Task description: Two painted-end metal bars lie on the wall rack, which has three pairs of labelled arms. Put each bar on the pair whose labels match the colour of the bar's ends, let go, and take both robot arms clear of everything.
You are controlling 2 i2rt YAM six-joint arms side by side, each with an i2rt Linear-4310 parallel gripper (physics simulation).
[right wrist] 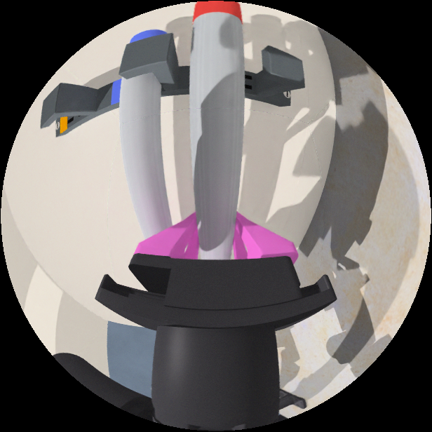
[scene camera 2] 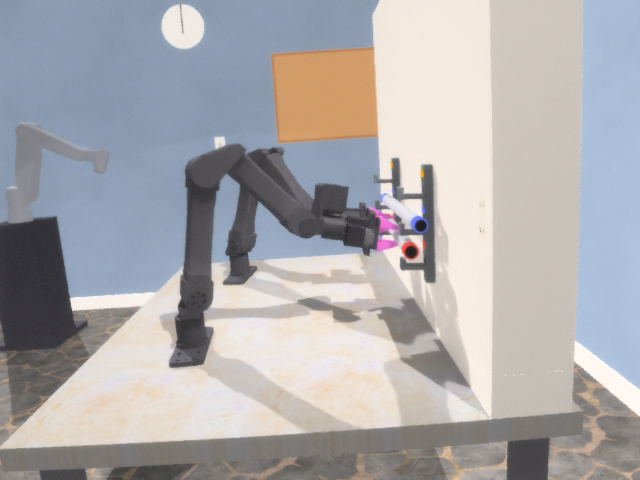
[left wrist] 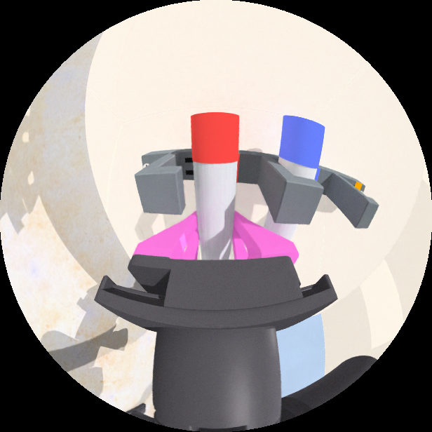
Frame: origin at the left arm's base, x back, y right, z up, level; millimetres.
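Seen in the pictures: left arm's base, origin of its link: (scene camera 2: 240, 276); right arm's base, origin of its link: (scene camera 2: 193, 347).
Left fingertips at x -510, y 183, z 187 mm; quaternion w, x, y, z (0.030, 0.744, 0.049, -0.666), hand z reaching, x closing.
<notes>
Pixels of each thing's middle, then the offset from my left fingertips to it. "spot": a spot on its surface instead. Level surfaces: height alone.
- red-ended bar, middle of its body: (scene camera 2: 396, 232) dz +6, dx +1, dy +175 mm
- rack, a spot on its surface: (scene camera 2: 429, 258) spot: dz -17, dx -58, dy +373 mm
- blue-ended bar, a spot on its surface: (scene camera 2: 421, 224) spot: dz +62, dx -40, dy +408 mm
- blue label, a spot on its surface: (scene camera 2: 423, 210) spot: dz +85, dx -49, dy +366 mm
- table, height of its surface: dz -187 mm
The red-ended bar (scene camera 2: 409, 250) (left wrist: 215, 137) (right wrist: 217, 75) is held level before the rack (scene camera 2: 429, 258) (left wrist: 250, 167), between the middle and lowest arms, at the red labels' height. It looks a little above the lowest arms; contact cannot be told. My left gripper (left wrist: 215, 215) and my right gripper (scene camera 2: 395, 235) (right wrist: 215, 215) are both shut on it. The blue-ended bar (scene camera 2: 421, 224) (left wrist: 301, 142) (right wrist: 140, 125) lies on the middle pair of arms, behind their raised tips, beside the blue label (scene camera 2: 423, 210) (right wrist: 116, 92). The far gripper is mostly hidden in the scene view.
The top pair of arms, with orange labels (scene camera 2: 422, 173) (left wrist: 358, 185) (right wrist: 63, 124), holds no bar. The white wall (scene camera 2: 439, 103) stands behind the rack. The table (scene camera 2: 289, 382) lies below both arms. The blue bar is close above the red bar and the fingers.
</notes>
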